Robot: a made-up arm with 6 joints.
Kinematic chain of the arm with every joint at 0, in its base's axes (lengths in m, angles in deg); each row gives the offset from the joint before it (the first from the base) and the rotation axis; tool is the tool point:
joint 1: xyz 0 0 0.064 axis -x
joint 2: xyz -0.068 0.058 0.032 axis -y
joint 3: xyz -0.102 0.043 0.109 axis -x
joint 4: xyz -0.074 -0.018 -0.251 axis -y
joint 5: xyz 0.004 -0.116 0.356 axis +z
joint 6: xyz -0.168 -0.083 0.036 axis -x
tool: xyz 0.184 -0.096 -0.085
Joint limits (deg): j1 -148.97..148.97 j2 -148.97..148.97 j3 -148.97..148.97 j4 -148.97..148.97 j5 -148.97..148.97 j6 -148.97..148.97
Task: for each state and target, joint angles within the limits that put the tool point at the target. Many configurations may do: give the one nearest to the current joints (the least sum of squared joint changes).
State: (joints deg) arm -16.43 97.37 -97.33 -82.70 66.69 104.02
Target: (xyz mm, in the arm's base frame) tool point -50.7 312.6 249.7
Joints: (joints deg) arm 33.75 97.44 -106.08 -47.93 66.12 108.21
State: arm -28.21 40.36 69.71 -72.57 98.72 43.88
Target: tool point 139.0 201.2 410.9
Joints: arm 23.16 13.50 104.71 -47.77 72.56 65.13
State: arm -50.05 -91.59 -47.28 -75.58 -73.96 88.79
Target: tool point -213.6 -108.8 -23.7
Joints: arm -24.14 -124.64 -59.59 -55.08 -43.02 75.05
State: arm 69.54 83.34 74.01 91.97 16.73 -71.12
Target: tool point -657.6 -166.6 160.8
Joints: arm 72.96 60.95 108.90 114.81 5.57 -41.24
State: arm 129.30 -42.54 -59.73 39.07 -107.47 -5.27
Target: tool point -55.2 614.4 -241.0
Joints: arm 88.14 -88.94 -84.07 58.95 -115.10 22.03
